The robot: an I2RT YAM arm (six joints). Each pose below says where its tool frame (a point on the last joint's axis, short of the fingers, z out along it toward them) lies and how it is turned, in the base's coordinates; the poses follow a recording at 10 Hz.
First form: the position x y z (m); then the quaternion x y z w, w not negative.
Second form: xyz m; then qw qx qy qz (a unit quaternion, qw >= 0). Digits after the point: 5 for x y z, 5 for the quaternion.
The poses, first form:
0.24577 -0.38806 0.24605 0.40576 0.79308 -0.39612 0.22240
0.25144 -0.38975 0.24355 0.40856 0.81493 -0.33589 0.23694
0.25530 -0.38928 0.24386 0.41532 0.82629 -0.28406 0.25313
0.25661 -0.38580 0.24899 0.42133 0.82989 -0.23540 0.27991
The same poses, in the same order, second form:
0.24577 -0.38806 0.24605 0.22240 0.40576 0.79308 -0.39612
0.25144 -0.38975 0.24355 0.23694 0.40856 0.81493 -0.33589
0.25530 -0.38928 0.24386 0.25313 0.41532 0.82629 -0.28406
0.25661 -0.38580 0.24899 0.27991 0.42133 0.82989 -0.23540

